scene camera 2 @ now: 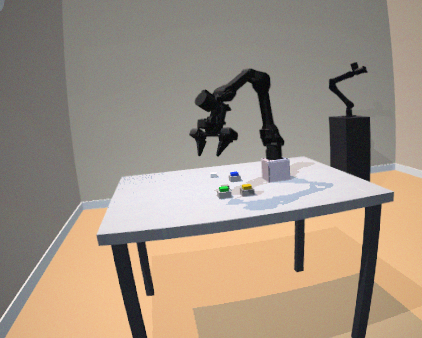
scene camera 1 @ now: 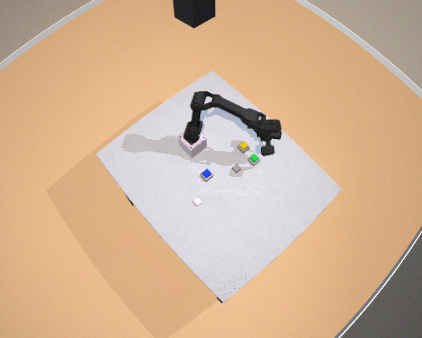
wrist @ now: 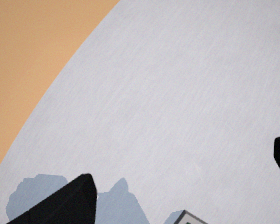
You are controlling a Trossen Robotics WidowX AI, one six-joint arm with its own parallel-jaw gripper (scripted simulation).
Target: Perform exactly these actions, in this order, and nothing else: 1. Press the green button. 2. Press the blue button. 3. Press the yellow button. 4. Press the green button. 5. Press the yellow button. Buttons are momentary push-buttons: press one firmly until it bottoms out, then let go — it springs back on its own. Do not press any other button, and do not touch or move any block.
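Gripper state: my gripper, visible in scene camera 2 [scene camera 2: 208,156] and in the wrist view [wrist: 188,167], is open and holds nothing.
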